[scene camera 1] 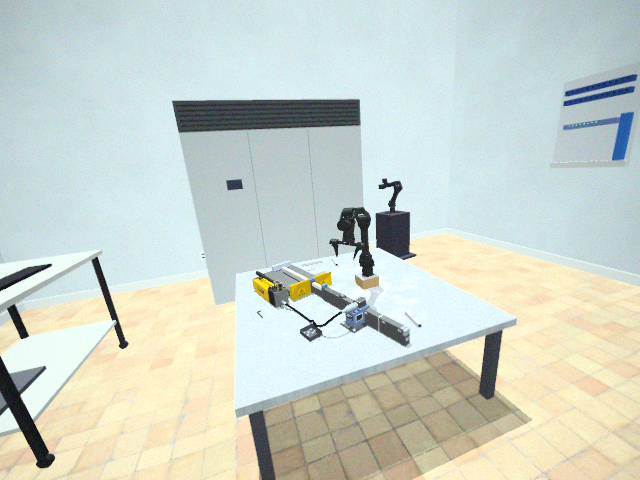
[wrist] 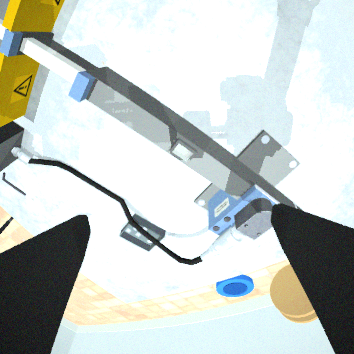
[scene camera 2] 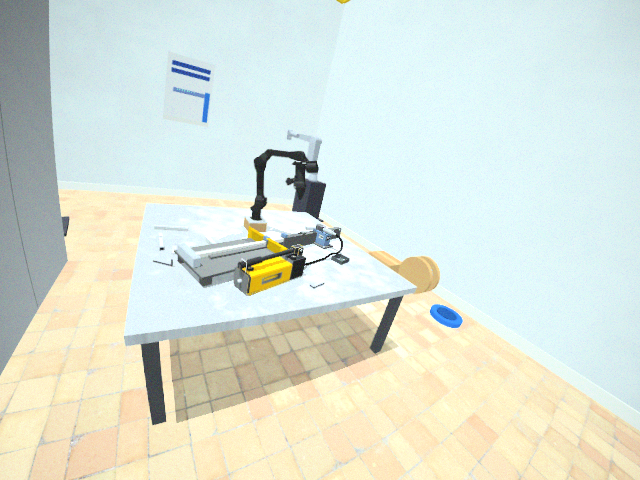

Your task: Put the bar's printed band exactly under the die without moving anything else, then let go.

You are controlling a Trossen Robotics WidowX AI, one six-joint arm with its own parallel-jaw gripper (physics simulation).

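Places are measured from the arm's base along level axes (x ahead, y left, z up), in centimetres.
Where they show: gripper, fingertip midpoint: (scene camera 1: 345, 259) (wrist: 180, 219) (scene camera 2: 300, 199); arm's base, origin of the base link: (scene camera 1: 368, 274) (scene camera 2: 255, 218).
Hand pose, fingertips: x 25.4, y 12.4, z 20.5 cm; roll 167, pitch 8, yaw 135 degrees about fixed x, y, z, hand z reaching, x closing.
Things, the pixels of their top centre, and the offset from my fingertips. "spot": a spot on its surface instead. Level surfaces: height alone.
- blue press station, surface spot: (wrist: 220, 207) (scene camera 2: 321, 236) spot: dx +9.0, dy +15.6, dz -21.3 cm
- dark grey head, surface spot: (wrist: 254, 219) spot: dx +3.9, dy +16.7, dz -15.4 cm
- yellow motor unit, surface spot: (scene camera 2: 268, 276) spot: dx +39.4, dy -42.8, dz -21.3 cm
- grey bed, its level: dz -22.4 cm
- black cable, surface spot: (wrist: 95, 182) spot: dx +26.4, dy -2.9, dz -26.7 cm
- small dark box, surface spot: (wrist: 142, 232) spot: dx +27.0, dy +11.4, dz -23.4 cm
- white rod, middle of its top: (scene camera 1: 412, 316) dx -16.3, dy +32.9, dz -25.3 cm
- hex key, middle of its top: (wrist: 12, 184) (scene camera 1: 261, 313) dx +45.3, dy -19.5, dz -26.7 cm
A long white bar (scene camera 1: 297, 273) (scene camera 2: 227, 248) (wrist: 52, 59) lies along the line, from the grey bed through the gap between the yellow guards. Its printed band cannot be made out. A blue press station (scene camera 1: 354, 319) (scene camera 2: 323, 237) (wrist: 220, 207) stands at the long grey rail (scene camera 1: 390, 328) (wrist: 132, 116), with a dark grey head (wrist: 254, 219) over it; the die itself cannot be told apart. My gripper (scene camera 1: 346, 257) (wrist: 180, 219) is open and empty, high above the table. In scene camera 2 it is seen side-on.
Yellow guards (scene camera 1: 300, 289) (wrist: 17, 85) and a yellow motor unit (scene camera 1: 263, 289) (scene camera 2: 268, 276) stand by the grey bed (scene camera 2: 206, 276). A black cable (wrist: 95, 182) runs past a small dark box (scene camera 1: 310, 332) (scene camera 2: 340, 258) (wrist: 142, 232). A white rod (scene camera 1: 413, 318) and hex key (scene camera 1: 260, 313) lie on the table.
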